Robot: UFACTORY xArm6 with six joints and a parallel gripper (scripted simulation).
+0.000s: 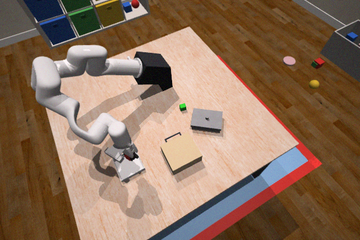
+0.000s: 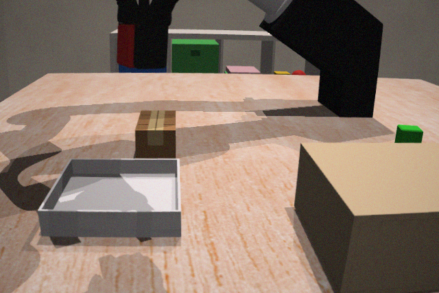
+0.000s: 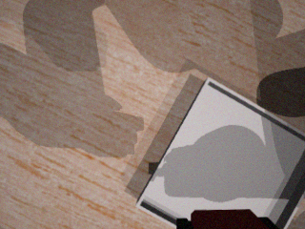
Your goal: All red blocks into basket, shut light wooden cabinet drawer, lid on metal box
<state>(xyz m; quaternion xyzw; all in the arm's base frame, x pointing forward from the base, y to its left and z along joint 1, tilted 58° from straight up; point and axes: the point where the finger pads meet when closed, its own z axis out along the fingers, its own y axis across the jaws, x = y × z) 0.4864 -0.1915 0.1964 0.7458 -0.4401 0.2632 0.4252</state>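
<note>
Now: the grey basket 170 mm below my hand, 30 mm to the right of it and 30 mm behind it. The rest, counted from my hand: drawer 260 mm to the left, 150 mm below, 50 mm ahead; then light wooden cabinet 260 mm to the left, 150 mm below, 70 mm ahead; then cardboard box 200 mm behind, 150 mm below, 10 mm to the left.
</note>
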